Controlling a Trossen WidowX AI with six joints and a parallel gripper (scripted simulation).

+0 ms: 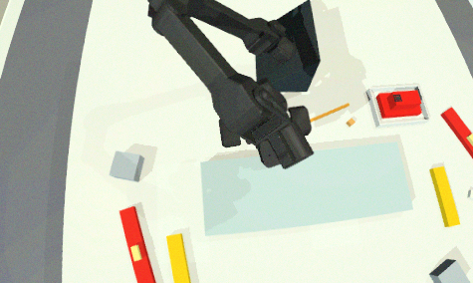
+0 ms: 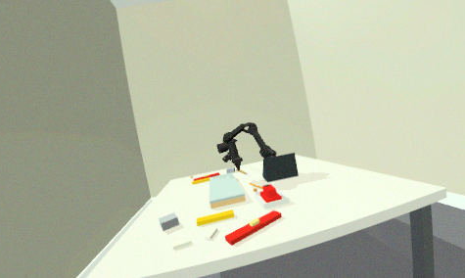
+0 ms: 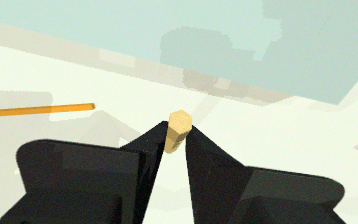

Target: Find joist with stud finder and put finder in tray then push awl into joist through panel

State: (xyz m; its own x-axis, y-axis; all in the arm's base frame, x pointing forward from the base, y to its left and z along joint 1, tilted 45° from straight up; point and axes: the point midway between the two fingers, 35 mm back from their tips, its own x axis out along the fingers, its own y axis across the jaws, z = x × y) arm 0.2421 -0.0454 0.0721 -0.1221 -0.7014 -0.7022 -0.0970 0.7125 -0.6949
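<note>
Now: gripper tip 50 mm past the awl, 30 mm above it and 10 mm to the left of it. From my gripper tip the other things lie so: white-rimmed tray 410 mm to the left, 100 mm behind, 70 mm below; then red stud finder 400 mm to the left, 100 mm behind, 30 mm below; then thin orange stick 180 mm to the left, 80 mm below, 80 mm behind.
</note>
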